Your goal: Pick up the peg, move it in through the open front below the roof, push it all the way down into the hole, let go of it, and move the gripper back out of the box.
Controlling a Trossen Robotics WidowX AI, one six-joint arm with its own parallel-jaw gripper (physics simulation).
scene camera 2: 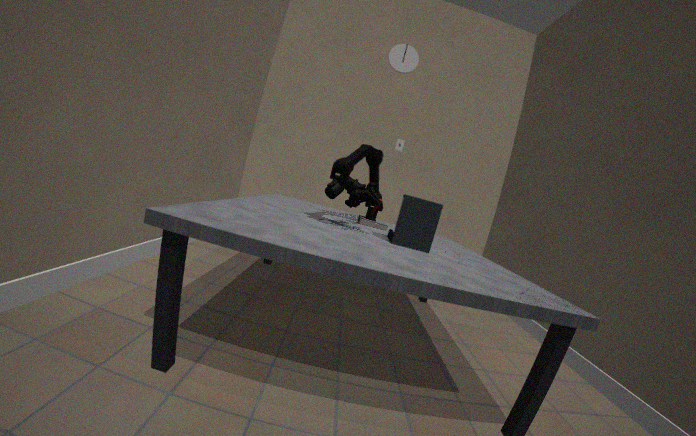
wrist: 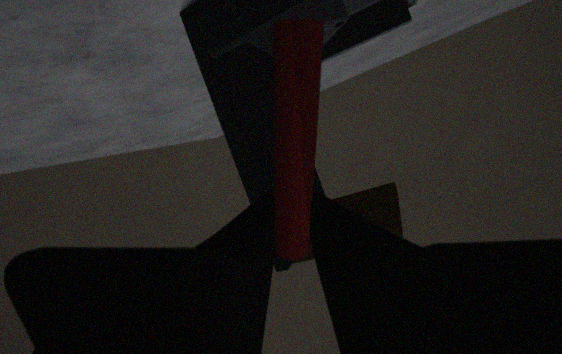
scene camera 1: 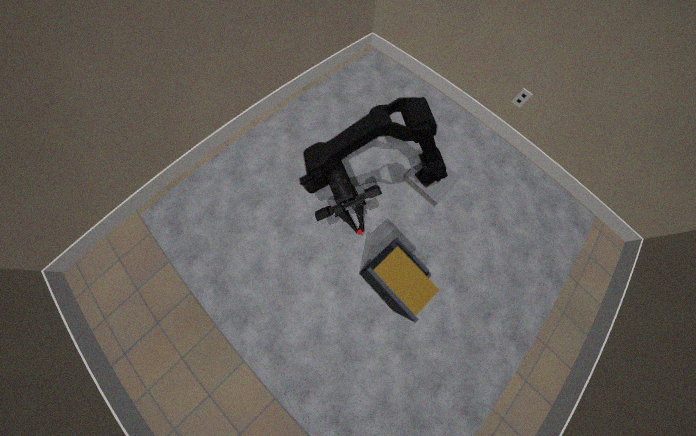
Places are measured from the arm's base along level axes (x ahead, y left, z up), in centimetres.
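Pixels of known places: gripper, between the fingertips: point(scene camera 2: 379, 203) point(wrist: 291, 204) point(scene camera 1: 360, 232); arm's base, origin of its link: point(scene camera 2: 370, 219) point(scene camera 1: 426, 176).
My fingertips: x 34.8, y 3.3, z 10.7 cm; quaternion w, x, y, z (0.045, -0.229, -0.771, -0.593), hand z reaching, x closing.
For each thing: its middle in the pictures, then the offset to it from my fingertips. "spot": a spot on its surface instead. Level surfaces: height alone.
- red peg, middle of its body: point(wrist: 294, 154) point(scene camera 1: 360, 228) point(scene camera 2: 376, 206) dx -1.0, dy -1.0, dz -1.8 cm
- dark box, middle of its body: point(wrist: 353, 103) point(scene camera 1: 403, 272) point(scene camera 2: 413, 221) dx -3.4, dy +15.9, dz -3.9 cm
- yellow roof, a spot on its surface: point(scene camera 1: 405, 280) spot: dx +0.2, dy +16.1, dz +6.2 cm
- table, height of its surface: dz -14.0 cm
- roof's brownish-yellow edge, a spot on its surface: point(wrist: 380, 204) spot: dx -2.7, dy +15.5, dz +5.2 cm
The red peg point(scene camera 1: 359, 232) point(scene camera 2: 380, 202) point(wrist: 297, 125) is held between the fingertips of my gripper point(scene camera 1: 360, 229) point(wrist: 291, 204), which is shut on it above the table. In the wrist view the peg's far end overlaps the dark box point(wrist: 235, 105). The box also stands on the table in scene camera 1, with a yellow roof point(scene camera 1: 405, 280) and a dark side wall point(scene camera 1: 387, 295); its grey panel point(scene camera 2: 417, 223) faces scene camera 2. In scene camera 1 my gripper is just outside the box, at its upper left. The hole cannot be made out.
A thin grey bar point(scene camera 1: 421, 191) lies on the table point(scene camera 1: 287, 328) point(scene camera 2: 287, 236) near the arm's base. The roof's brownish-yellow edge point(wrist: 380, 204) shows behind the right finger in the wrist view. The box's side walls stand close to the gripper.
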